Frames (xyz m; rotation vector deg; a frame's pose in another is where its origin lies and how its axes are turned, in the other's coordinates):
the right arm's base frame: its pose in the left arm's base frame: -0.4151 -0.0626 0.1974 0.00 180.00 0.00
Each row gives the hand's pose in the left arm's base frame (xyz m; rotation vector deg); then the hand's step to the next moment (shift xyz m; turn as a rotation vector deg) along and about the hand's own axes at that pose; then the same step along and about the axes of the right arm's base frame.
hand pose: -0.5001 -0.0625 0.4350 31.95 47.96 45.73
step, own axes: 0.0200 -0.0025 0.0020 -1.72 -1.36 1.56
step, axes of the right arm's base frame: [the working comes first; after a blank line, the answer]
step, axes of the left arm's base frame: 0.0110 0.0143 -0.0093 1.09 -2.37 0.65

-0.0110 0.0143 0.0093 -1.09 -2.37 -0.65
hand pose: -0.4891 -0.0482 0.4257 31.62 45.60 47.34
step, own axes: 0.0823 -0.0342 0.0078 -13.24 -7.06 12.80
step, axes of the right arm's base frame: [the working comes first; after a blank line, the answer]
step, axes of the left arm's base frame: 0.0560 0.0464 -0.0522 7.58 -16.41 7.90

-0.0560 0.0464 0.0522 -7.58 -16.41 -7.90
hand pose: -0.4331 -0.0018 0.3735 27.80 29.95 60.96
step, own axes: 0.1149 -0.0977 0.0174 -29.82 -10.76 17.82
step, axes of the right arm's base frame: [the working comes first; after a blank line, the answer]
step, axes of the left arm's base frame: 0.1223 0.0625 -0.0647 6.77 -33.54 12.33

-0.1223 0.0625 0.0647 -6.77 -33.54 -12.33
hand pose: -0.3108 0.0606 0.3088 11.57 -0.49 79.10
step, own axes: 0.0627 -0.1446 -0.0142 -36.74 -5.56 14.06
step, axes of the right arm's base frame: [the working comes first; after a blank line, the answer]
step, axes of the left arm's base frame: 0.1514 0.0379 -0.0260 -0.05 -38.81 8.49

-0.1514 0.0379 0.0260 0.05 -38.81 -8.49
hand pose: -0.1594 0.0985 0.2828 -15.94 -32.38 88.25
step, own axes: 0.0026 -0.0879 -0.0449 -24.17 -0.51 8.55
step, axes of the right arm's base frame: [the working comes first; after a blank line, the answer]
step, axes of the left arm's base frame: 0.0982 0.0076 0.0074 -2.39 -25.31 3.39

-0.0982 0.0076 -0.0074 2.39 -25.31 -3.39
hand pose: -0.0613 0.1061 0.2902 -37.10 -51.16 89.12
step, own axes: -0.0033 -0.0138 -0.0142 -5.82 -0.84 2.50
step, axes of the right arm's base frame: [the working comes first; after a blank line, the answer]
step, axes of the left arm's base frame: 0.0198 -0.0001 0.0033 -0.53 -6.15 1.65

-0.0198 -0.0001 -0.0033 0.53 -6.15 -1.65
